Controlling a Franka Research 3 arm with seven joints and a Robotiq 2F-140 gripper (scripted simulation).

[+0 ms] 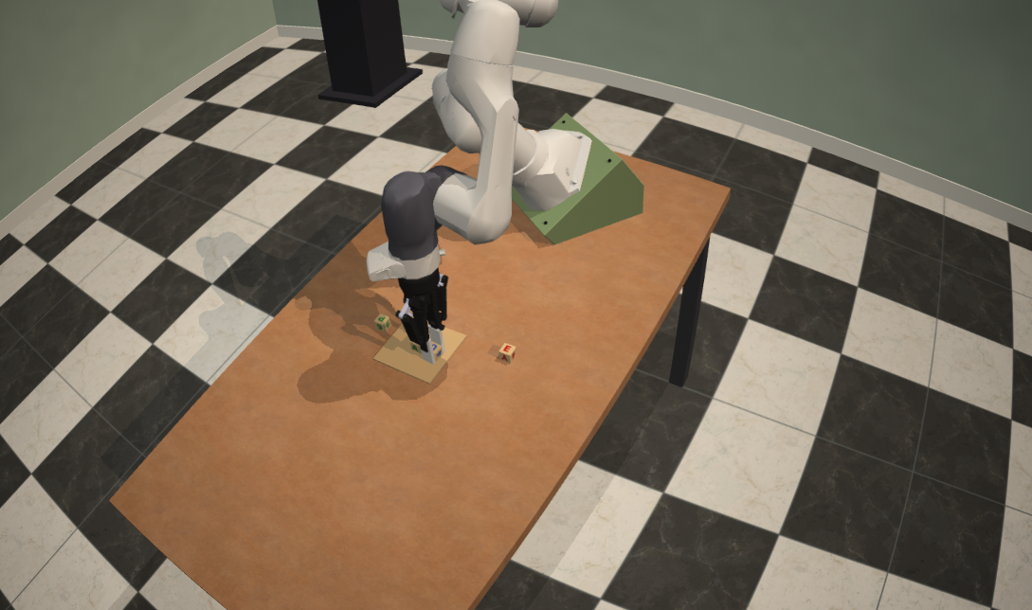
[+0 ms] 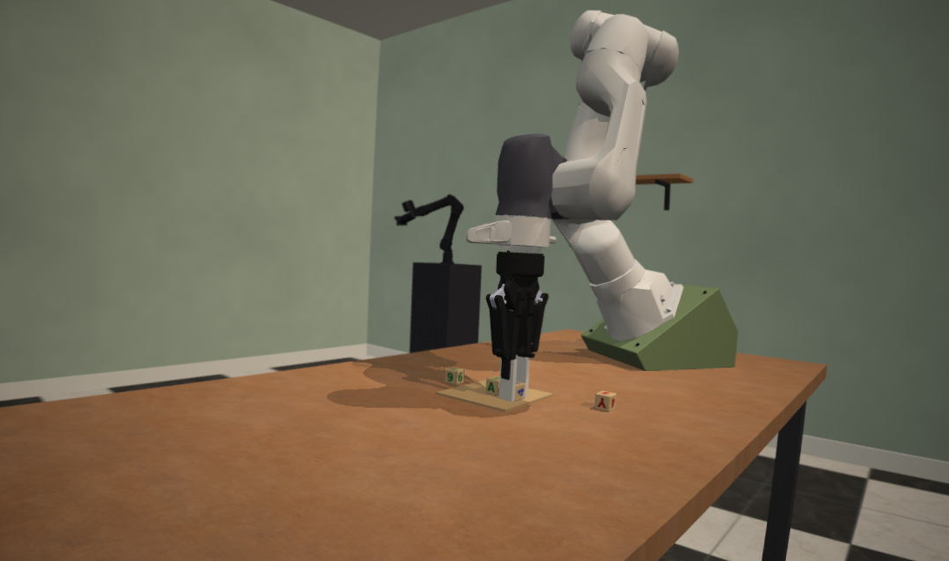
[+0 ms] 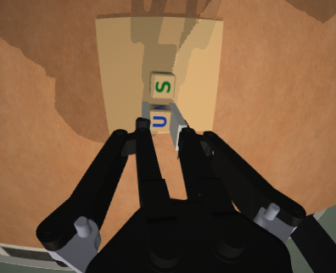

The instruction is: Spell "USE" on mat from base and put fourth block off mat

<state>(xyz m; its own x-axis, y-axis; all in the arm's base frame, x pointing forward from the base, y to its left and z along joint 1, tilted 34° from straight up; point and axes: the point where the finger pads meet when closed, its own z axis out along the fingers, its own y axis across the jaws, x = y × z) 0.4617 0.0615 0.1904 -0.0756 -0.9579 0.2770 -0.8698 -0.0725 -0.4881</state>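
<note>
Right now my hand is 4 cm to the left of the S block and 2 cm above it. The rest, counted from my hand: U block (2 cm below); mat (1 cm behind, 4 cm to the right, 4 cm below); green P block (2 cm behind, 14 cm to the right, 2 cm below).
</note>
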